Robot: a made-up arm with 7 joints.
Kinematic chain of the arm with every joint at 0, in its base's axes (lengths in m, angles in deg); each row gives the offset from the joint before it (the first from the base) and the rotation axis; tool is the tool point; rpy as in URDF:
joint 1: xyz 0 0 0 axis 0.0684 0.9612 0.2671
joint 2: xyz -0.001 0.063 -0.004 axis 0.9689 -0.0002 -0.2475
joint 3: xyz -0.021 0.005 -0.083 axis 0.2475 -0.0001 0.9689
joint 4: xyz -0.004 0 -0.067 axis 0.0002 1 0
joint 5: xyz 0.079 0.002 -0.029 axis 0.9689 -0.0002 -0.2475
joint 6: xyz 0.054 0 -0.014 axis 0.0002 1 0
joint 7: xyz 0.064 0 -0.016 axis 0.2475 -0.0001 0.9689
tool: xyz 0 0 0 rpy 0 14.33 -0.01
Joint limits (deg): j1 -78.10..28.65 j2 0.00..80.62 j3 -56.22..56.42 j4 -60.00..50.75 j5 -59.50..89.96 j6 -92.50..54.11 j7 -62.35..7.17
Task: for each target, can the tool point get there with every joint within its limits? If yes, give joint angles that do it. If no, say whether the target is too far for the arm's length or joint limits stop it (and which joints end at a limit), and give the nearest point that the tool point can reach.
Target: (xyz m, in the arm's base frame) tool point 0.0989 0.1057 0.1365
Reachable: yes | joints -65.20 35.59 30.59 -38.29 3.57 -23.74 -31.95
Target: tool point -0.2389 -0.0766 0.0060
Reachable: no: joint limits stop it (at a limit: joint 1, joint 3, joint 4, joint 6) | nearest point -0.0645 -0.0021 -0.0624 | short by 0.202 m
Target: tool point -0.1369 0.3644 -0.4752
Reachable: no: too far | nearest point -0.0835 0.2454 -0.2892 | short by 0.227 m
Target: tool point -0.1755 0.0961 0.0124
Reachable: no: joint limits stop it (at a limit: joint 1, joint 2, joint 3, joint 4, joint 6) | nearest point -0.0801 0.0708 -0.0585 | short by 0.122 m
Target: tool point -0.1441 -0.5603 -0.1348
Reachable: no: too far | nearest point -0.0581 -0.1146 -0.1833 | short by 0.457 m
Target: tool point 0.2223 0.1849 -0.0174
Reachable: yes | joints -18.85 55.53 20.25 -1.61 42.17 -28.92 -53.63
